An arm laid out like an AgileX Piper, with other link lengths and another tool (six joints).
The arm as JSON. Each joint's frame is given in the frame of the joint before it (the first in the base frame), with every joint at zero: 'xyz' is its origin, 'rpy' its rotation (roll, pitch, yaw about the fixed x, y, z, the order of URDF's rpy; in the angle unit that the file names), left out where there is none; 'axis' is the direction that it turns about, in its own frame. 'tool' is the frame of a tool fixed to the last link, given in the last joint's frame.
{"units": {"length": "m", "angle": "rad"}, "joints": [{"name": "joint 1", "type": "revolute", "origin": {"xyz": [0.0, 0.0, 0.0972]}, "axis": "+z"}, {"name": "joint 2", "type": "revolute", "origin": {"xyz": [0.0, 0.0, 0.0]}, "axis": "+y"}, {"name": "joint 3", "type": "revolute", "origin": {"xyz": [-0.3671, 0.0, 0.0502]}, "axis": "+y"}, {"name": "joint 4", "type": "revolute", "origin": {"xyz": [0.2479, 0.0, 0.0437]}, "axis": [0.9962, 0.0, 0.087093]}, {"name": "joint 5", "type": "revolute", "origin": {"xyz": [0.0, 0.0, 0.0]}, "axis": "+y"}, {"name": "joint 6", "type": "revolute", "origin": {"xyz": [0.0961, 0.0, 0.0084]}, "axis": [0.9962, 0.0, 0.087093]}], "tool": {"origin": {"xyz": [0.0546, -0.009, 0.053], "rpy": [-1.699, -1.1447, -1.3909]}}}
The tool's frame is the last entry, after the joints.
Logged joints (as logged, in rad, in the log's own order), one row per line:
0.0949 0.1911 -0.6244 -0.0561 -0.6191 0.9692
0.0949 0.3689 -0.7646 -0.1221 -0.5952 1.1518
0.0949 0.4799 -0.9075 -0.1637 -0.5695 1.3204
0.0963 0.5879 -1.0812 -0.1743 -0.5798 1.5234
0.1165 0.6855 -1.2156 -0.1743 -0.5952 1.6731
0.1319 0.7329 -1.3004 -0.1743 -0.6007 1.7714
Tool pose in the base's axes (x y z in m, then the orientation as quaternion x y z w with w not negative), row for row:
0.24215 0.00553 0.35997 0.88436 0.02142 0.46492 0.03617
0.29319 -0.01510 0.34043 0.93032 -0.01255 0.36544 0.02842
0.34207 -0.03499 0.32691 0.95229 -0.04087 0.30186 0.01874
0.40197 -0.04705 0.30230 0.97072 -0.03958 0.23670 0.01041
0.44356 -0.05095 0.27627 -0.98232 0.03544 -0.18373 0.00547
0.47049 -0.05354 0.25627 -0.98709 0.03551 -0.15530 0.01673
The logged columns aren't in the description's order. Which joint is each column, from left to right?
Columns, left to right: joint 4, joint 5, joint 3, joint 1, joint 6, joint 2.
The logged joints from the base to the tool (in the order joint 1, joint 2, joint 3, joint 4, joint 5, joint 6), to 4 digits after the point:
-0.0561 0.9692 -0.6244 0.0949 0.1911 -0.6191
-0.1221 1.1518 -0.7646 0.0949 0.3689 -0.5952
-0.1637 1.3204 -0.9075 0.0949 0.4799 -0.5695
-0.1743 1.5234 -1.0812 0.0963 0.5879 -0.5798
-0.1743 1.6731 -1.2156 0.1165 0.6855 -0.5952
-0.1743 1.7714 -1.3004 0.1319 0.7329 -0.6007

